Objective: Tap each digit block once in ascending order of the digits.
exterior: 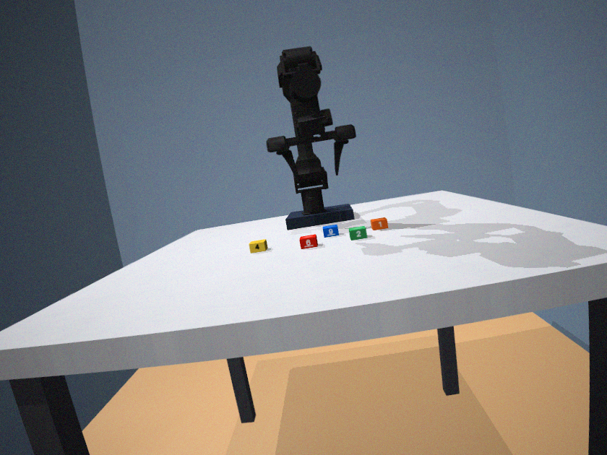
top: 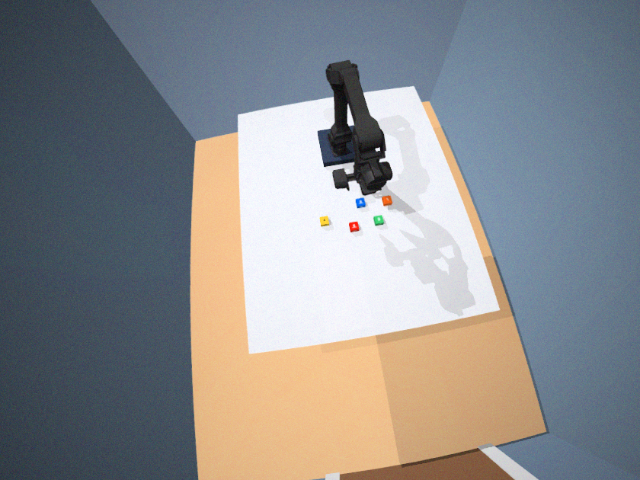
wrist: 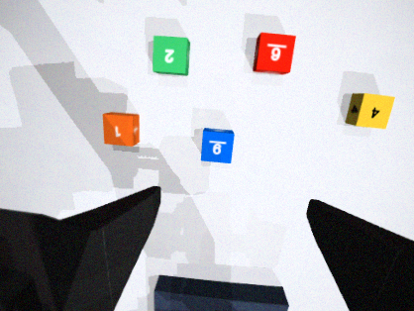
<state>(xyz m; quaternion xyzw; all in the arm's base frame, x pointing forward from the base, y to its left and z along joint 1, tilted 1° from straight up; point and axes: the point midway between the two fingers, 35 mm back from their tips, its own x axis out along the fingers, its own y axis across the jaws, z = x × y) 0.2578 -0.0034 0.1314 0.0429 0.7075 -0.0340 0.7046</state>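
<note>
The orange block 1 lies 2 cm ahead of my gripper tip, 11 cm to the left of it and 12 cm below it. Also, from my gripper tip: red block 6: 9 cm ahead, 5 cm to the right, 12 cm below; then green block 2: 9 cm ahead, 5 cm to the left, 12 cm below; then blue block 9: 1 cm to the left, 12 cm below.
</note>
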